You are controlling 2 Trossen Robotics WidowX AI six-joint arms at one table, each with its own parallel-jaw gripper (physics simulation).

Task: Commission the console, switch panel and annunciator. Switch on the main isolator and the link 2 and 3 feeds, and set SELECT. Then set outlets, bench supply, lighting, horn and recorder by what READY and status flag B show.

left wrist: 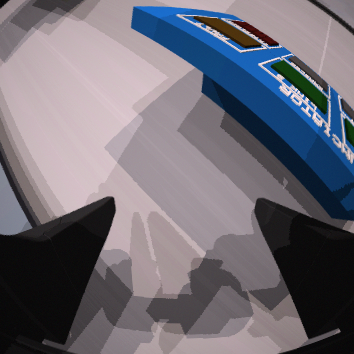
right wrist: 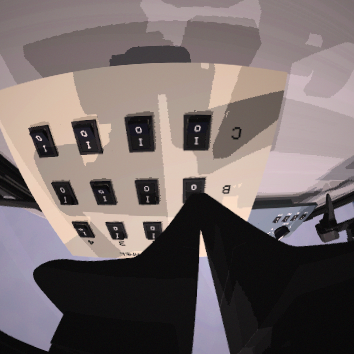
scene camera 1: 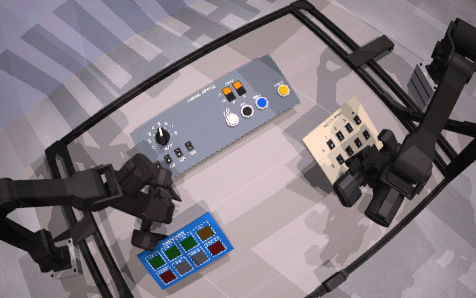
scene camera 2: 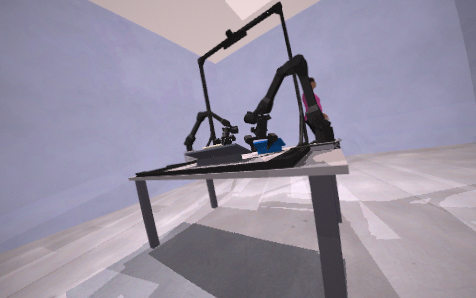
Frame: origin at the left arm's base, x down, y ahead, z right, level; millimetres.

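Seen in the pictures: left gripper, between the fingertips: (left wrist: 185,204) (right wrist: 346,185) (scene camera 1: 176,219) (scene camera 2: 260,151); right gripper, between the fingertips: (right wrist: 197,199) (scene camera 1: 346,162); left arm's base, origin of its link: (scene camera 1: 60,258) (scene camera 2: 325,141); right arm's base, origin of its link: (scene camera 1: 438,73) (scene camera 2: 190,151).
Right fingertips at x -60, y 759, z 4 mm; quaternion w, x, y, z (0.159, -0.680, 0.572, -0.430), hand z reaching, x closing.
Offsets run from my right fingertips to a thing's top centre. "spot": to the spot under its first point.
The grey console (scene camera 1: 200,115) has a SELECT knob {dx -13, dy -374, dz -213 mm} (scene camera 1: 162,136) pointing near 5, small rockers partly hidden by the left arm, and two status flags showing orange in their upper halves. The cream switch panel (scene camera 1: 314,142) (right wrist: 100,80) has rockers in rows A, B and C; several settings are hard to read. The blue annunciator {spot: dx +30, dy -305, dz +46 mm} (scene camera 1: 223,231) (left wrist: 165,30) (scene camera 2: 270,146) has dim green, amber, red and grey tiles; READY is not legible. My left gripper (left wrist: 185,204) is open and empty, beside the annunciator. My right gripper (right wrist: 197,199) is shut and empty, its tips overlapping rocker B1 in the right wrist view.
White, black, blue and yellow round buttons (scene camera 1: 232,119) (scene camera 1: 247,111) (scene camera 1: 262,102) (scene camera 1: 283,90) sit on the console's right part. A black frame (scene camera 1: 177,72) borders the table. The right arm hangs over the switch panel's lower side. A person (scene camera 2: 312,100) stands behind the left arm.
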